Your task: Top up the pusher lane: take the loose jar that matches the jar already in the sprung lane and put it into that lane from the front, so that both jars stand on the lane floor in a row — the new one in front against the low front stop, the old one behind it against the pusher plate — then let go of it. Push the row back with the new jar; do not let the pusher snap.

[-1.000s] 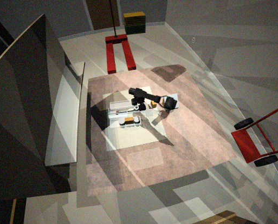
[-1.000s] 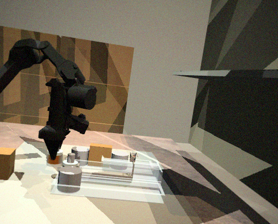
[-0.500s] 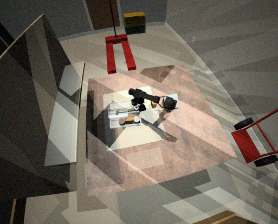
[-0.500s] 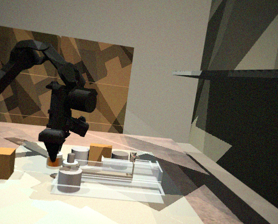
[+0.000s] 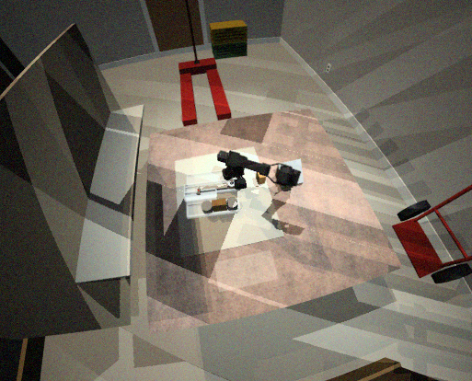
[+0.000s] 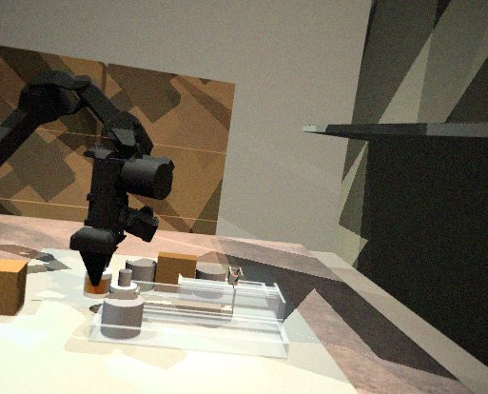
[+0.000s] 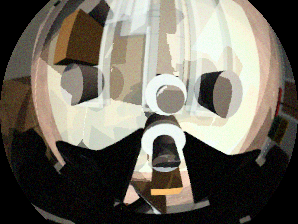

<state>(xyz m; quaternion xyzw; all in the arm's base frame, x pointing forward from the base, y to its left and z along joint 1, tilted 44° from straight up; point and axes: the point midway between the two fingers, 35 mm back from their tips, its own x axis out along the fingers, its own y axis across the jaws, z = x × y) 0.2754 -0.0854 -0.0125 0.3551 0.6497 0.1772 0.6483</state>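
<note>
Right now my gripper tip is 200 mm short of the rack, 20 mm to the left of it and 30 mm above it. Also, from my gripper tip: pusher plate 160 mm ahead.
</note>
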